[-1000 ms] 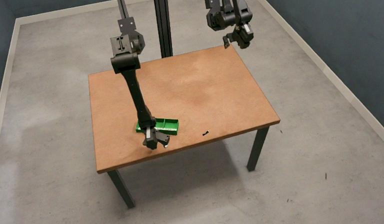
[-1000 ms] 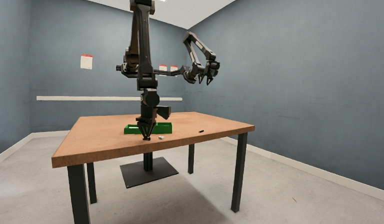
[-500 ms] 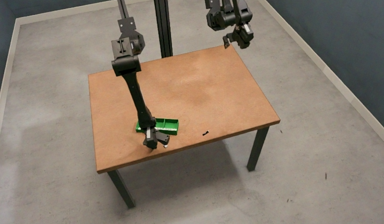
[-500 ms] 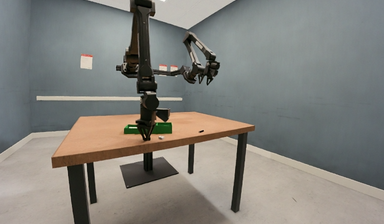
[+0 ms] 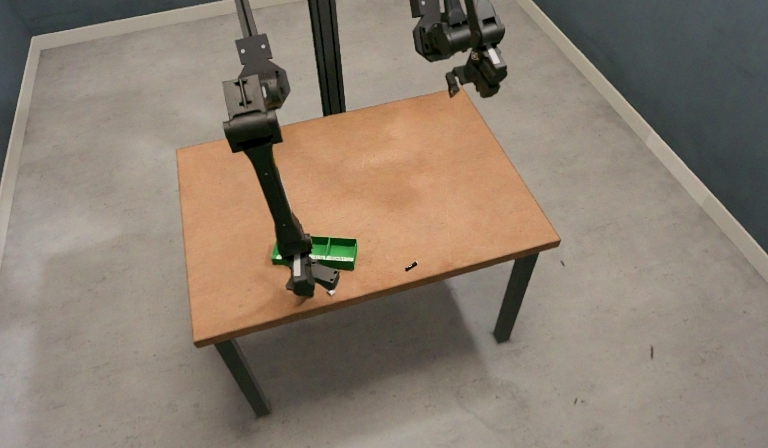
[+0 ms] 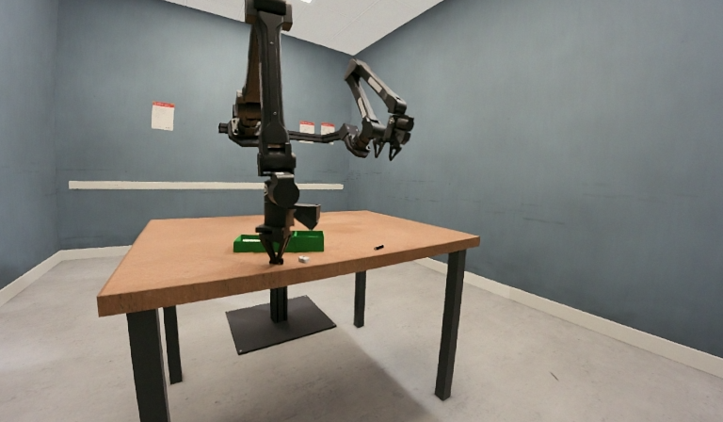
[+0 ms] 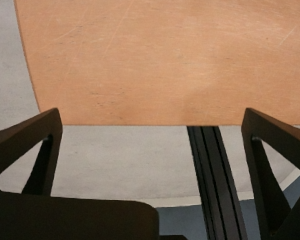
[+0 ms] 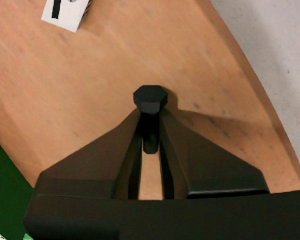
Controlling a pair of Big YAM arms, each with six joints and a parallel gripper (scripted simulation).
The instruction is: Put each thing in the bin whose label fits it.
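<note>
Right now the green two-compartment bin is 120 mm behind my right hand, 70 mm to the left of it and 10 mm above it. Round my right hand: black bolt right at my right hand.
</note>
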